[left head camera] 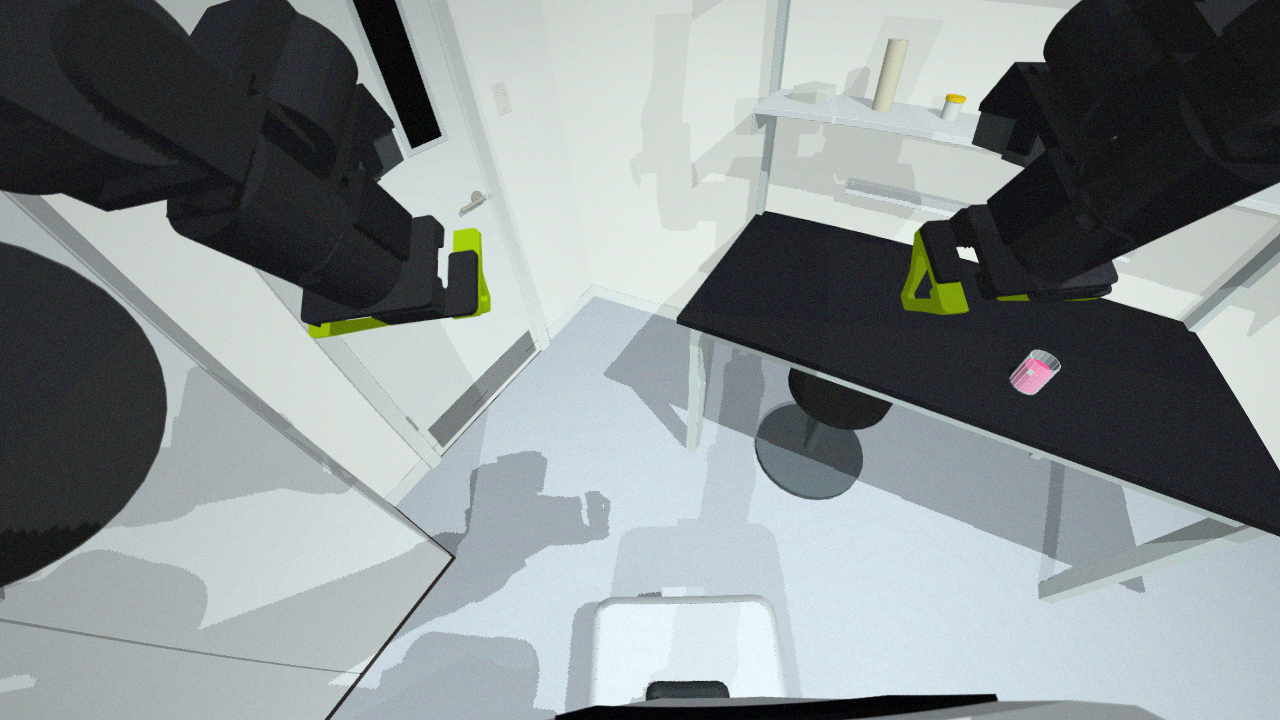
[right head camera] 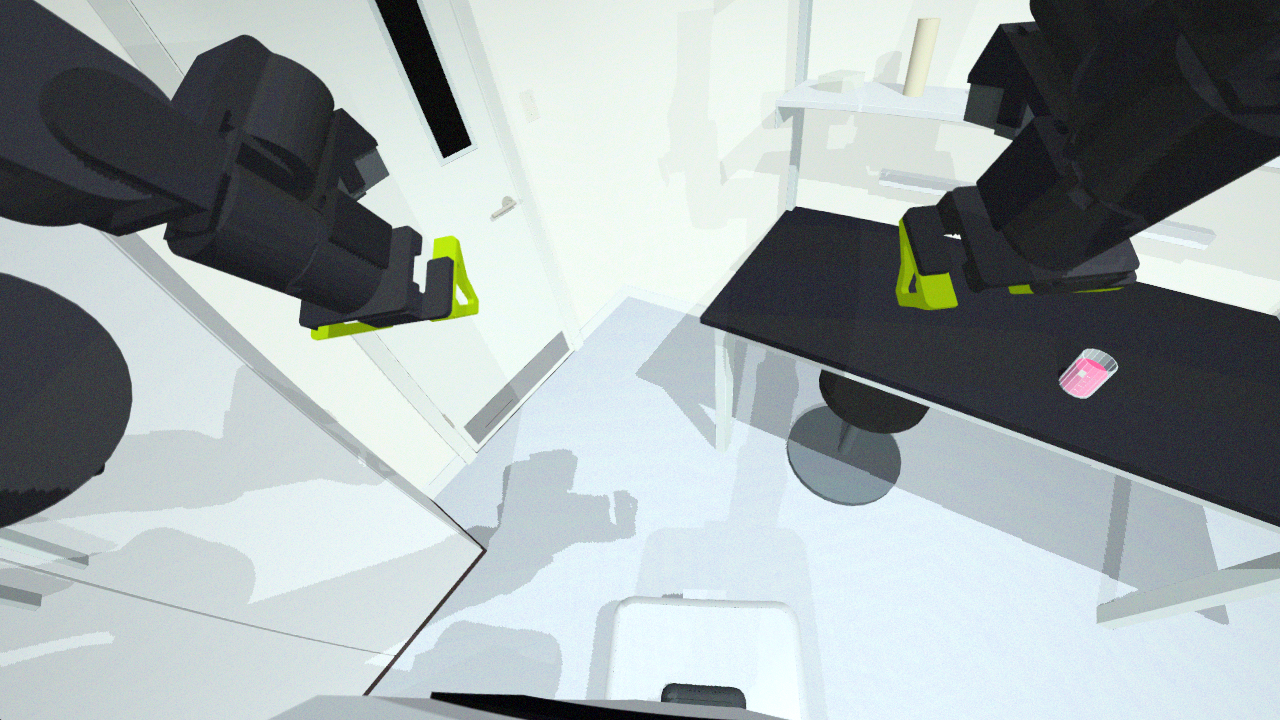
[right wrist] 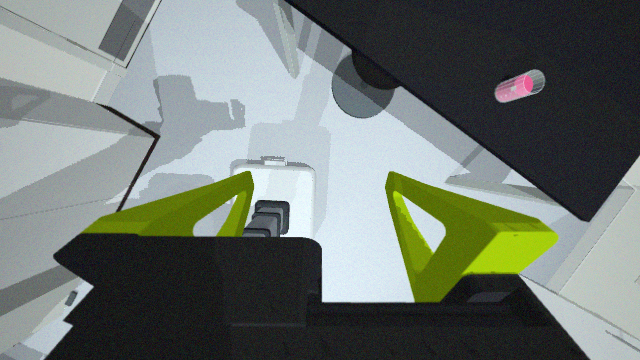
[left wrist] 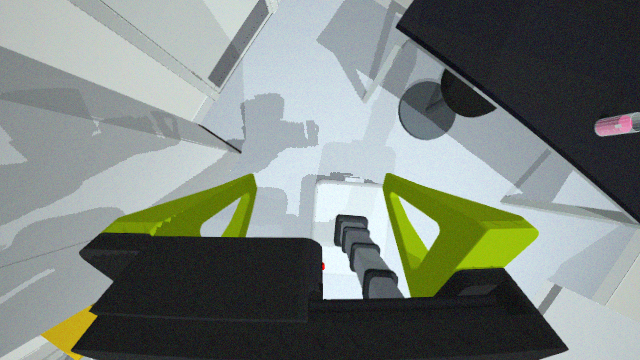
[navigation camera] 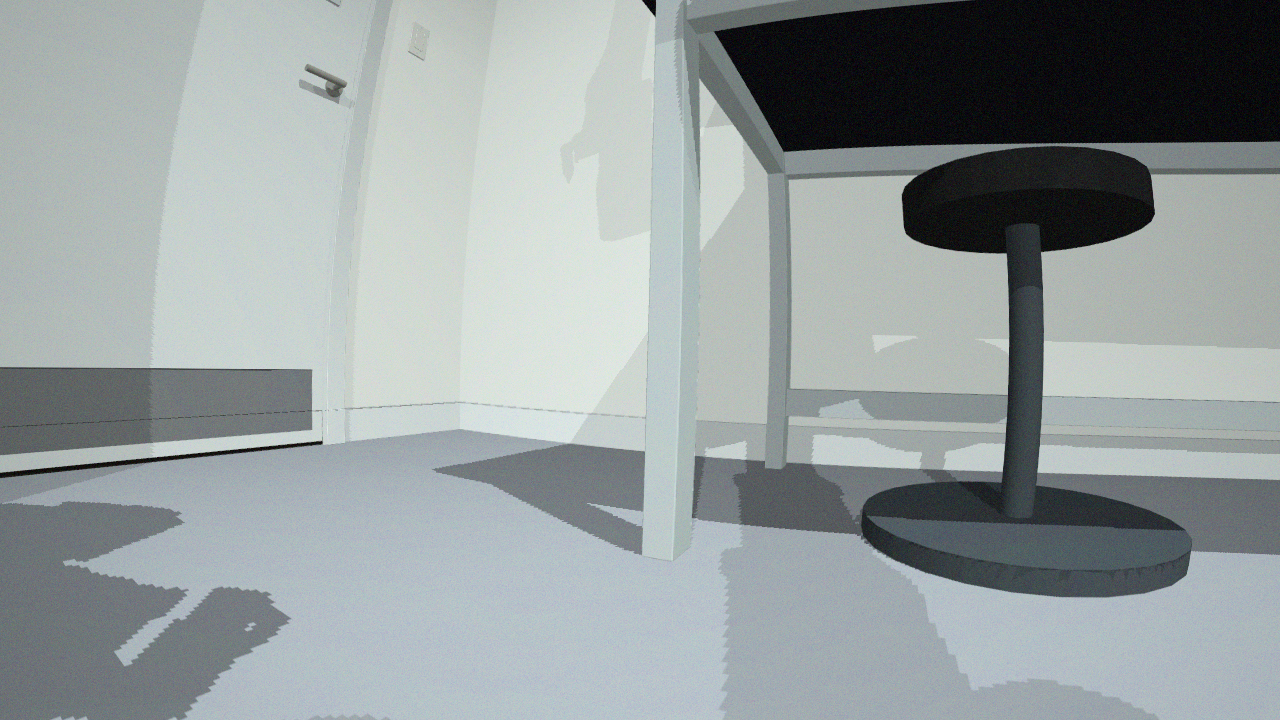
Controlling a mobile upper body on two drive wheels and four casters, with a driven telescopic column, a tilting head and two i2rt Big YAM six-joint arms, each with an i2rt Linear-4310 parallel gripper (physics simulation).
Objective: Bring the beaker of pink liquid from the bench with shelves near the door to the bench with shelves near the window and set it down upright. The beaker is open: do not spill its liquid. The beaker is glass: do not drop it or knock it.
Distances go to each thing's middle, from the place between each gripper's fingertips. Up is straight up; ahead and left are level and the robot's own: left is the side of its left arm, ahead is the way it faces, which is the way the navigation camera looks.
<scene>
I see my left gripper 112 cm to the left of the glass beaker of pink liquid (right head camera: 1092, 368), 48 cm above it and 29 cm short of it.
Right now the glass beaker of pink liquid is 29 cm ahead of my right hand, 66 cm to the right of it and 47 cm below it.
</scene>
